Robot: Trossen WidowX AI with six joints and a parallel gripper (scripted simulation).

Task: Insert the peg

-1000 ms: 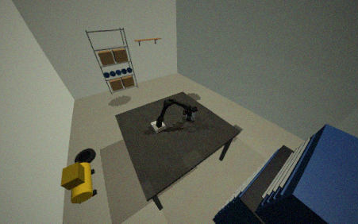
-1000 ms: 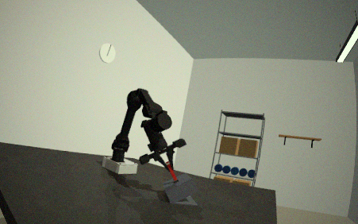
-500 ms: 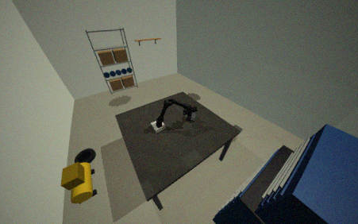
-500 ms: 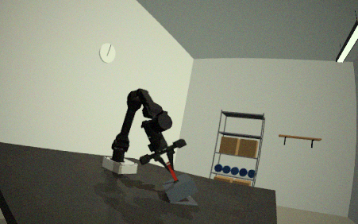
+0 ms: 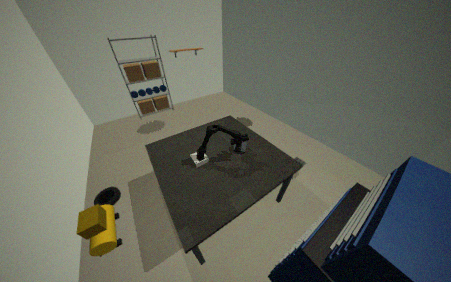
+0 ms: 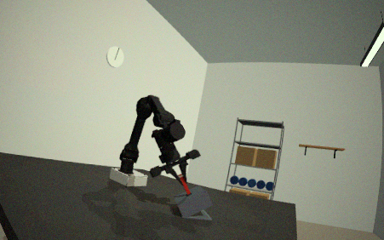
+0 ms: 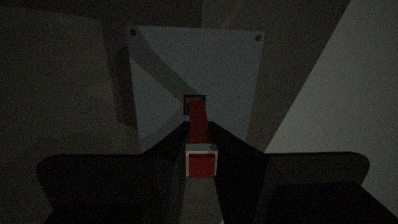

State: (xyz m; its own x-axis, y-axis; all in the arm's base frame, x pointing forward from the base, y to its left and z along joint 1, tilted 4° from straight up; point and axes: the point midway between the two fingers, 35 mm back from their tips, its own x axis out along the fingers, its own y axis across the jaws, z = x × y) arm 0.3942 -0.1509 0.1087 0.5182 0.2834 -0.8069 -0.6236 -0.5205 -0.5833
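My gripper tip is 1 cm past the red square peg, 1 cm to the left of it and 1 cm below it. The rest, counted from my gripper tip: panel 3 cm ahead, 2 cm to the left, 6 cm below.
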